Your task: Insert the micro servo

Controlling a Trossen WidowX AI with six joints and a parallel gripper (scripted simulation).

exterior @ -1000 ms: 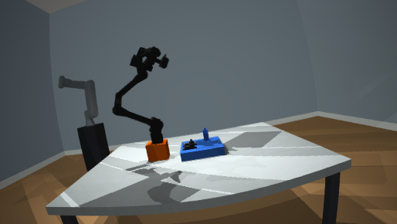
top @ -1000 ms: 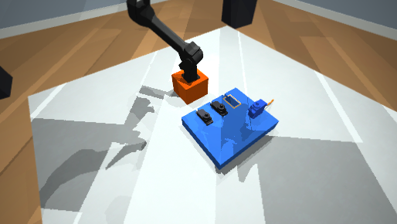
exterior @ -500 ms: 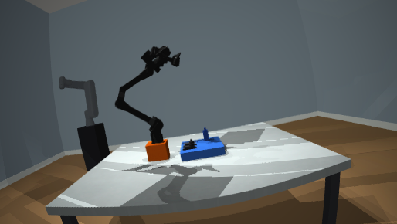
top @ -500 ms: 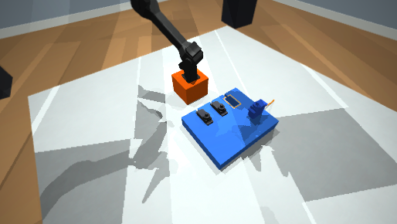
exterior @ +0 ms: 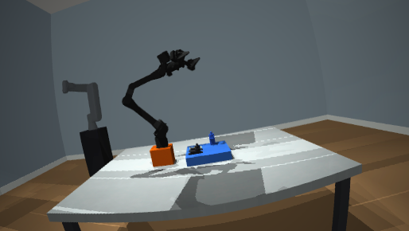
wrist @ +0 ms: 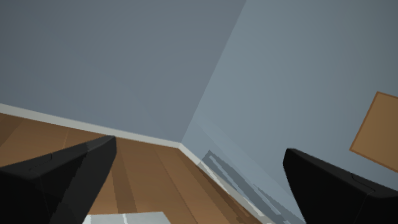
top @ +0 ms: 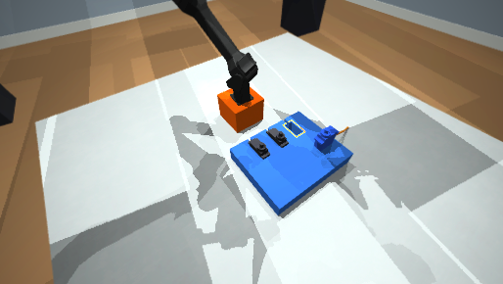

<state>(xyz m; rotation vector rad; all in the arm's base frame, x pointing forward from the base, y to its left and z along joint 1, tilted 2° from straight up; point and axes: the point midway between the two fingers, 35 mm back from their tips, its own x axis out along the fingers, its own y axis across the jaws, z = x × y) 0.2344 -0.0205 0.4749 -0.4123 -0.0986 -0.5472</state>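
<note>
My gripper tip is now 20 mm short of the deck, 80 mm to the right of it and 550 mm above it.
</note>
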